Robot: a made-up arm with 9 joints. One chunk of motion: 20 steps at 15 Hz.
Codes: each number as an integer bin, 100 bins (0 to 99) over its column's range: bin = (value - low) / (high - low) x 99, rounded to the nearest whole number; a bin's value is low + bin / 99 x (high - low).
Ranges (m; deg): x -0.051..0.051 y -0.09..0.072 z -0.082..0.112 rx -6.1..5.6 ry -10..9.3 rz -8.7..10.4
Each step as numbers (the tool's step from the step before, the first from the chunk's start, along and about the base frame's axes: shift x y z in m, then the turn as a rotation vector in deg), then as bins.
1 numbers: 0.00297 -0.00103 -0.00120 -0.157 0.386 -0.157
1 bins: 52 54 41 50 53 44
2 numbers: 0.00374 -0.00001 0.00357 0.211 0.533 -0.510
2 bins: 53 55 44 53 54 42
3 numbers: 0.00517 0.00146 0.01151 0.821 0.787 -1.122
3 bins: 55 56 48 59 55 39
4 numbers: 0.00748 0.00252 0.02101 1.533 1.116 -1.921
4 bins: 57 57 53 65 57 35
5 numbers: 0.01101 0.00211 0.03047 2.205 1.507 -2.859
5 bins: 60 56 57 70 59 30
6 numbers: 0.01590 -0.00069 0.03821 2.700 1.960 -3.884
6 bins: 65 55 61 74 61 25
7 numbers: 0.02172 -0.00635 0.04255 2.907 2.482 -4.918
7 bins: 71 51 64 76 64 20
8 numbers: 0.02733 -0.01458 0.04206 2.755 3.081 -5.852
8 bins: 76 46 63 75 67 15
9 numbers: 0.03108 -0.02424 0.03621 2.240 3.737 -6.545
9 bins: 80 40 60 71 70 11
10 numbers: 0.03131 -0.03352 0.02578 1.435 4.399 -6.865
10 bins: 80 35 55 64 74 10
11 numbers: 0.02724 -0.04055 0.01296 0.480 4.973 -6.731
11 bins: 76 30 48 56 77 10
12 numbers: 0.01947 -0.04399 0.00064 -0.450 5.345 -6.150
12 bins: 68 28 42 48 79 13
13 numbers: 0.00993 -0.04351 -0.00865 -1.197 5.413 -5.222
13 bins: 59 28 37 41 79 18
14 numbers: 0.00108 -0.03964 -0.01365 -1.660 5.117 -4.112
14 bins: 51 31 35 38 78 24
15 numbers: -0.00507 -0.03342 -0.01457 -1.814 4.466 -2.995
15 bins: 45 35 34 36 74 30
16 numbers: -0.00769 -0.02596 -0.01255 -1.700 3.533 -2.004
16 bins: 42 39 35 37 69 35
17 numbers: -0.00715 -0.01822 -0.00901 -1.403 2.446 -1.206
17 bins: 43 44 37 40 64 39
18 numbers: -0.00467 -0.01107 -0.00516 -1.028 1.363 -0.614
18 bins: 45 48 39 43 58 42
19 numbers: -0.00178 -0.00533 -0.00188 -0.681 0.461 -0.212
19 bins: 48 52 41 46 54 44
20 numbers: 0.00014 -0.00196 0.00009 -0.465 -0.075 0.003
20 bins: 50 54 42 48 51 45
